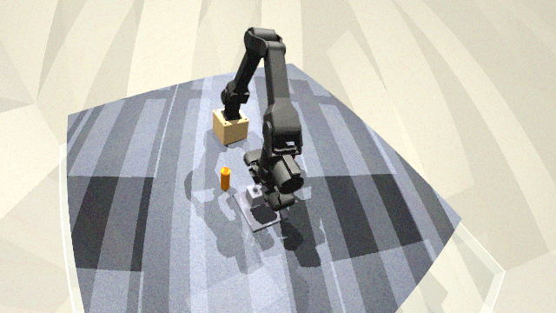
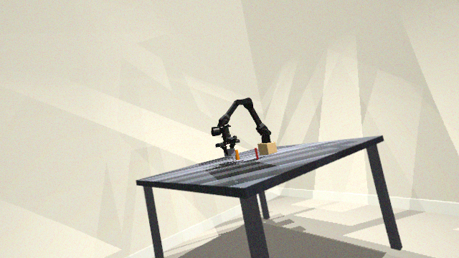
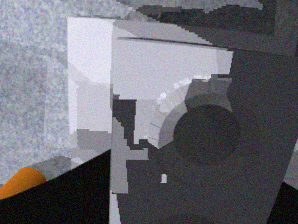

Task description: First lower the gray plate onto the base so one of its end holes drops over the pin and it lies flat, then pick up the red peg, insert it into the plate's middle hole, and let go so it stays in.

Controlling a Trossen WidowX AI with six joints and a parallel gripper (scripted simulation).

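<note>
The base lies 5 cm below my gripper tip and 1 cm to the left of it. Round my gripper tip: red peg: 17 cm to the left, 11 cm behind, 2 cm below; orange cylinder: 11 cm behind, 8 cm to the right, 2 cm below; gray plate: 3 cm above.
</note>
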